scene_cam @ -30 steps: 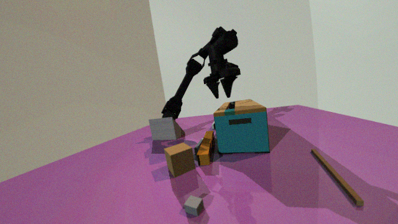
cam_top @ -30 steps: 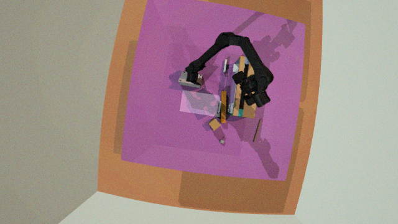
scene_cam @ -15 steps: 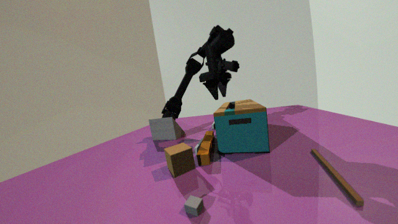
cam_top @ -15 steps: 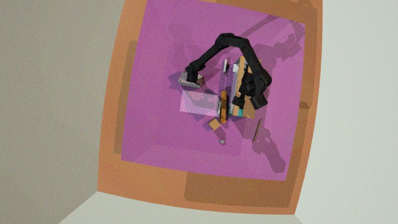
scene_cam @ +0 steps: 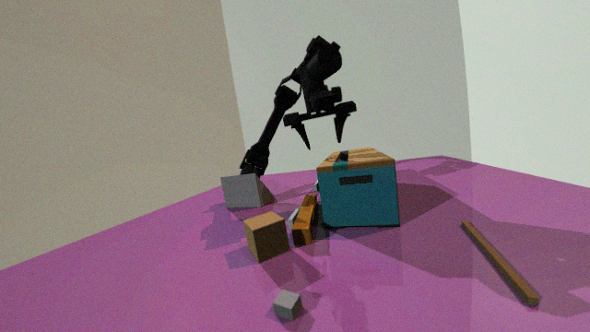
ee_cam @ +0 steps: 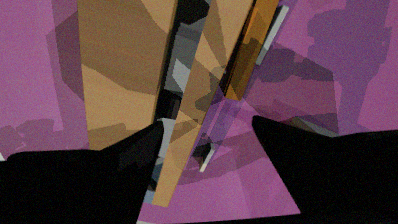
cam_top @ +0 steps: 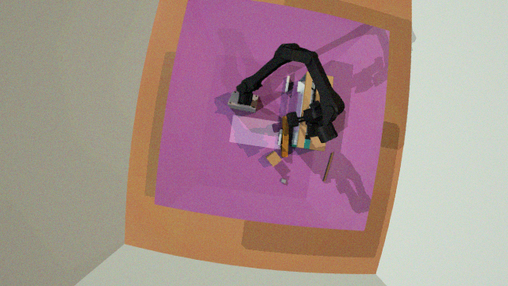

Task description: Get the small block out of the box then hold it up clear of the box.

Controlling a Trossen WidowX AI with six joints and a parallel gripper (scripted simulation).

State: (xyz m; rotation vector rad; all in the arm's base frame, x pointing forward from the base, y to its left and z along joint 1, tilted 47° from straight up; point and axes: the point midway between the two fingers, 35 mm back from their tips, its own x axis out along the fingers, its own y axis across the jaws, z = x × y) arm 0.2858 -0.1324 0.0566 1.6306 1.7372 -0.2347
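My gripper tip is now 50 mm past the orange bar, 100 mm to the left of it and 150 mm above it. From my gripper tip the other things lie so: thin wooden stick 240 mm ahead, 230 mm to the right, 160 mm below; then grey block 10 mm behind, 340 mm to the right, 160 mm below.
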